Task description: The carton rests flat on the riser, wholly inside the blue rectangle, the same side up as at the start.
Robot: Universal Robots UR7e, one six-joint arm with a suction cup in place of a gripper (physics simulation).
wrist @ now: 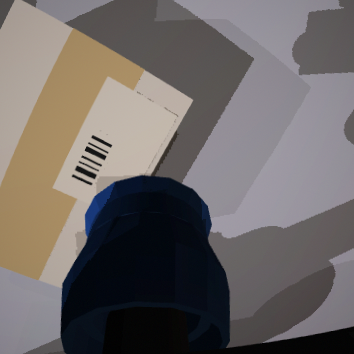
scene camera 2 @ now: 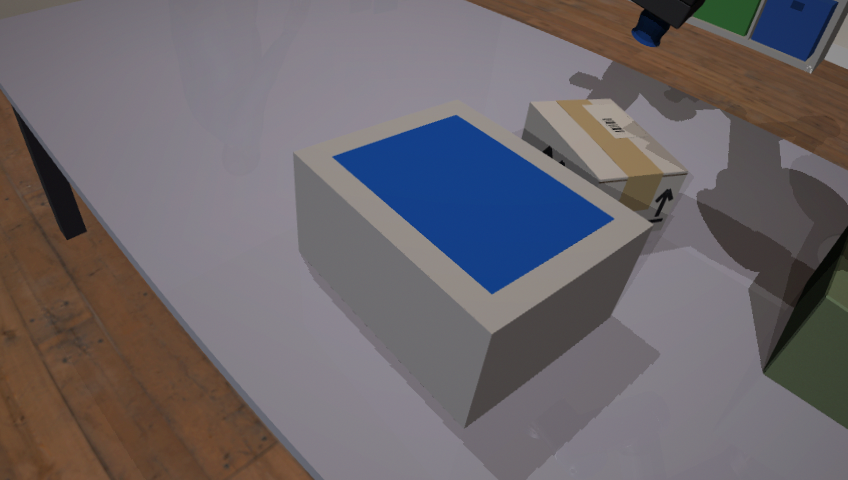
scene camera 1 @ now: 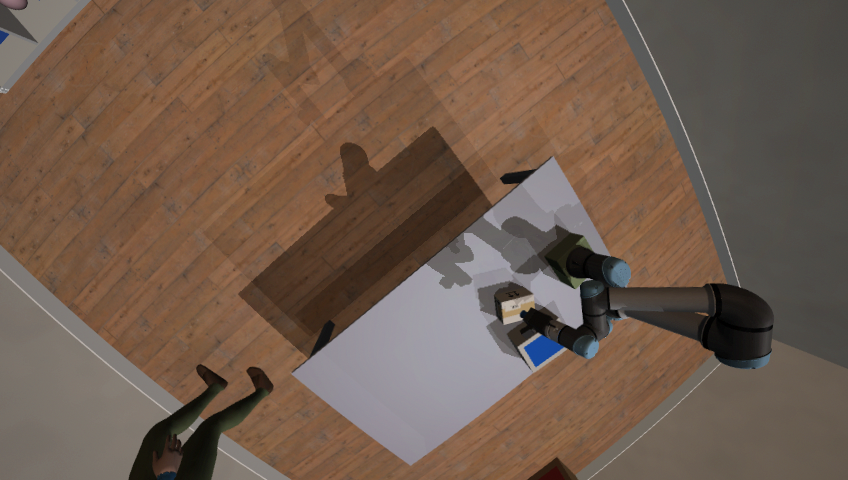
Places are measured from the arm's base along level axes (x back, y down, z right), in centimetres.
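Pixels of known places: hand at its tool point: (wrist: 148, 229) (scene camera 2: 645, 36) (scene camera 1: 522, 314); arm's base at its link origin: (scene camera 1: 579, 262).
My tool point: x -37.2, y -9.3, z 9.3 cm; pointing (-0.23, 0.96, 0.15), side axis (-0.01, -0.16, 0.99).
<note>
Ahead of a thing's pixels: the offset from my tool point to its top centre. Level surfaces: height alone.
The carton {dx +0.6, dy +10.7, dz -5.3 cm} (scene camera 1: 516, 310) (scene camera 2: 633, 142) (wrist: 47, 115), pale with tan tape, a barcode label on top and upward arrows on its sides, stands upright on the table beside the riser {dx -2.0, dy +7.5, dz -30.2 cm} (scene camera 1: 525, 359) (scene camera 2: 380, 291). It is outside the blue rectangle {dx -2.0, dy +7.5, dz -30.2 cm} (scene camera 1: 542, 349) (scene camera 2: 476, 202) on the riser's top. In the scene camera 2 view the riser hides part of the carton's lower side. My suction cup (scene camera 1: 523, 314) (scene camera 2: 646, 39) (wrist: 147, 192) is open and holds nothing. It hangs above the carton's level, apart from it; in the wrist view it overlaps the carton's label-side edge.
A green block (scene camera 1: 562, 259) (scene camera 2: 812, 368) stands on the table {dy +19.5 cm} (scene camera 1: 386, 368) (scene camera 2: 178, 196), partly under the arm in the scene camera 1 view. A shelf unit (scene camera 2: 816, 64) with coloured bins stands beyond the table. A person (scene camera 1: 205, 425) is off the table's left end.
</note>
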